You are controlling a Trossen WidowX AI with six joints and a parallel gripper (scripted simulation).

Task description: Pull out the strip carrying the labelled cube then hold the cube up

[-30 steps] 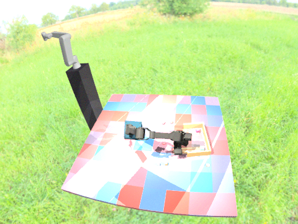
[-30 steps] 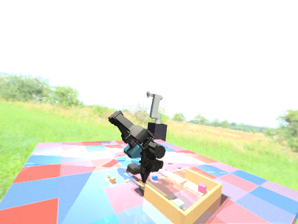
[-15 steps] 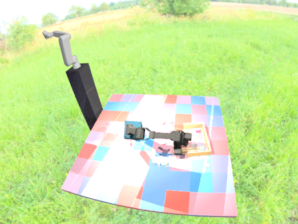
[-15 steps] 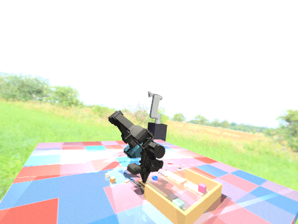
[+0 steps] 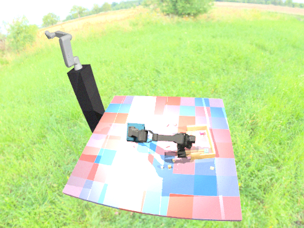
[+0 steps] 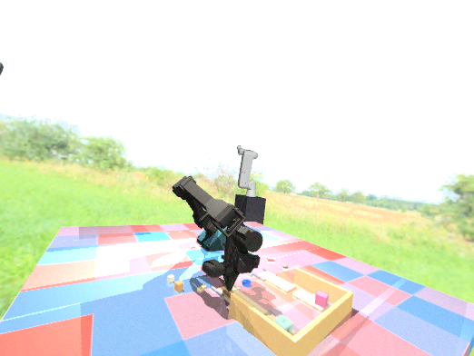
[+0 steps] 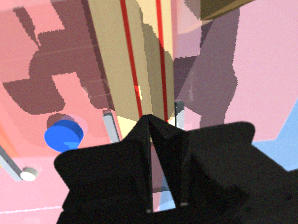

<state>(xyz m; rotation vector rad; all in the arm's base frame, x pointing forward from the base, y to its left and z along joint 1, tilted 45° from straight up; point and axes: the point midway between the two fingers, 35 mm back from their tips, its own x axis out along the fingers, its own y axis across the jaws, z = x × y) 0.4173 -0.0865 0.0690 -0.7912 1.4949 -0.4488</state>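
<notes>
My gripper tip is now 9 cm short of the strip and 2 cm to the right of it. Round my gripper tip: blue disc (2 cm behind, 8 cm to the left); then tan cube (6 cm behind, 14 cm to the right).
</notes>
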